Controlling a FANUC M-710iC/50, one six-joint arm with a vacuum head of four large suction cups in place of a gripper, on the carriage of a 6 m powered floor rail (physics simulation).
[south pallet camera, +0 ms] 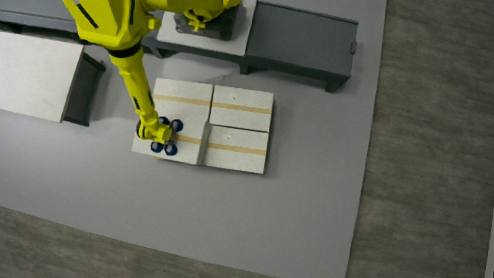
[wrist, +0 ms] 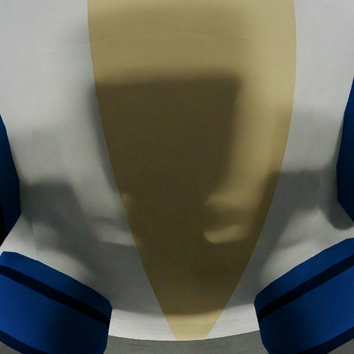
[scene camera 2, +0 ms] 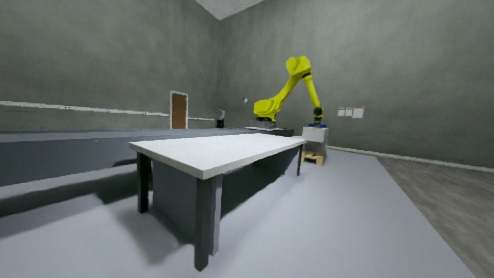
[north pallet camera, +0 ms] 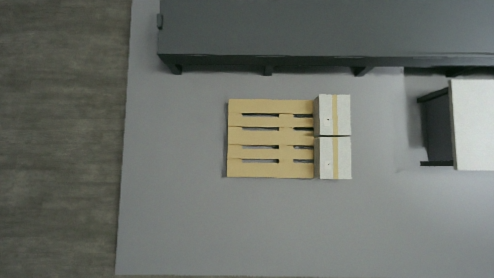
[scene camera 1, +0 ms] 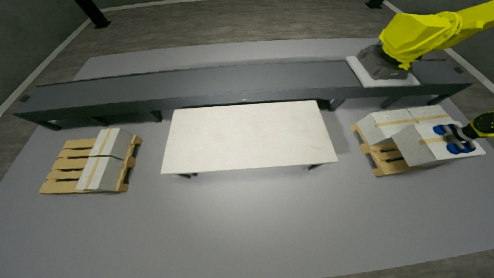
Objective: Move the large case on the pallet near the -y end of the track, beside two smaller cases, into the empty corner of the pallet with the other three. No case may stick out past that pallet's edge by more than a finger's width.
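My vacuum gripper (scene camera 1: 454, 138) (scene camera 2: 317, 126) (south pallet camera: 167, 135) has its four blue cups on the top of the large case (scene camera 1: 415, 145) (scene camera 2: 314, 134) (south pallet camera: 190, 155) (wrist: 45, 140) and holds it level. The case is over the open corner of the pallet (scene camera 1: 387, 167), its top higher than the tops beside it. One case (scene camera 1: 390, 125) (south pallet camera: 182, 90) stands on the rail side of it. A second case (scene camera 1: 429, 112) (south pallet camera: 242, 95) is diagonally across. A third case (south pallet camera: 235, 162) is beside it, mostly hidden in scene camera 1. The gap under the held case is hidden from above.
The other pallet (scene camera 1: 65, 186) (north pallet camera: 270, 106) bears two smaller cases (scene camera 1: 102, 172) (north pallet camera: 325, 115) along one side. A white-topped table (scene camera 1: 245, 140) (scene camera 2: 215, 150) (south pallet camera: 35, 75) stands between the pallets. The long rail (scene camera 1: 200, 85) (north pallet camera: 325, 30) (south pallet camera: 300, 45) runs behind them.
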